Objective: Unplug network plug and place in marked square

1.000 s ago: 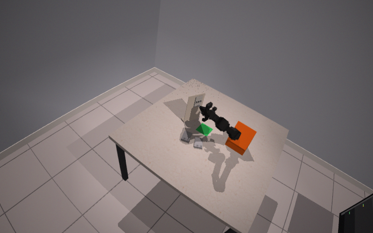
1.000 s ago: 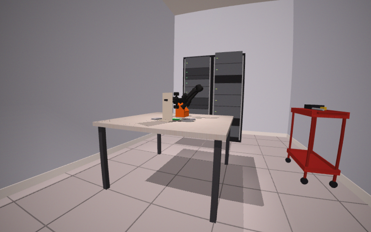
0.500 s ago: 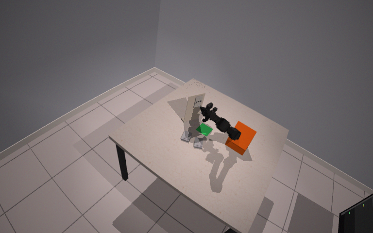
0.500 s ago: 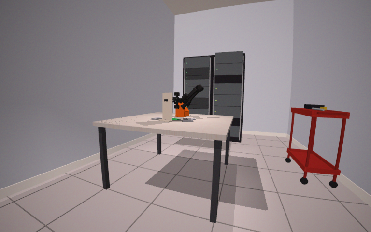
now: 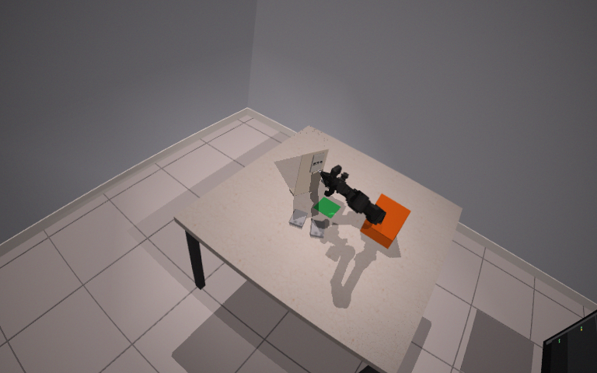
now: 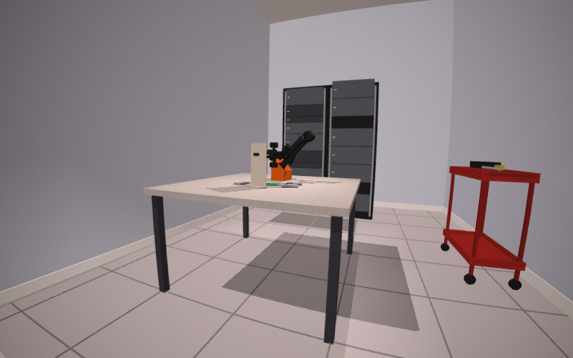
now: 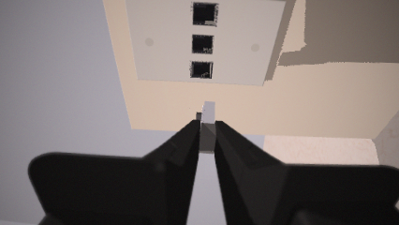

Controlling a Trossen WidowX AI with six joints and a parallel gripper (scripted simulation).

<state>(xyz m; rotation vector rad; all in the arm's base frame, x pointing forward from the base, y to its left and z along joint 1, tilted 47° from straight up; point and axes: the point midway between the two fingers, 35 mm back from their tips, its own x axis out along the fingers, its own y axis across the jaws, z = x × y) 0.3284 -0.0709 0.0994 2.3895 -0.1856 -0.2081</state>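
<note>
Right now my gripper tip is 220 mm above the green marked square, 90 mm past it and 20 mm to the left of it. From my gripper tip the other things lie so: cream upright panel 80 mm below, 70 mm ahead, 50 mm to the right; pale grey network plug right at my gripper tip.
</note>
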